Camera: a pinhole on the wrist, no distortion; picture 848 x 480 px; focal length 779.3 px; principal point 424.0 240.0 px. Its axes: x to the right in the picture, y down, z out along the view. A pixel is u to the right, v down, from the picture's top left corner.
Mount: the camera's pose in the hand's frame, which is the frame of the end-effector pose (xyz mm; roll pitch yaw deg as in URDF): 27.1 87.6 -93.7 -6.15 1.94 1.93
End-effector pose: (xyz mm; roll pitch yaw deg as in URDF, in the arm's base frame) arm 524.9 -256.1 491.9 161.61 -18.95 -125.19
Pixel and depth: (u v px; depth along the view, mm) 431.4 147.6 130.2
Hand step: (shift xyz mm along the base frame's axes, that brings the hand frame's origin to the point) -96.0 26.5 3.0
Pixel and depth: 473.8 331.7 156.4
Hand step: -136.5 41.7 -3.2
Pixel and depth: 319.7 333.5 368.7
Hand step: -232.1 98.0 -195.5
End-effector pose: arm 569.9 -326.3 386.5 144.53 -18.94 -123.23
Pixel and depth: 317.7 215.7 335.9
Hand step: -213.5 97.6 -128.2
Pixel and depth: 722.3 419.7 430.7
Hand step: -442.5 15.7 -48.9
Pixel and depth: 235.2 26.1 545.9
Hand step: -248.9 107.2 -392.1
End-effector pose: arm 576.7 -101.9 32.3 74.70 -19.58 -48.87
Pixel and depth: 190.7 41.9 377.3
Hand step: -276.0 -105.2 76.3
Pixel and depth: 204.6 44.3 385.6
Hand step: -279.6 -113.1 80.1
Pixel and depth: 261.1 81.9 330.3
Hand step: -210.5 -95.0 100.3
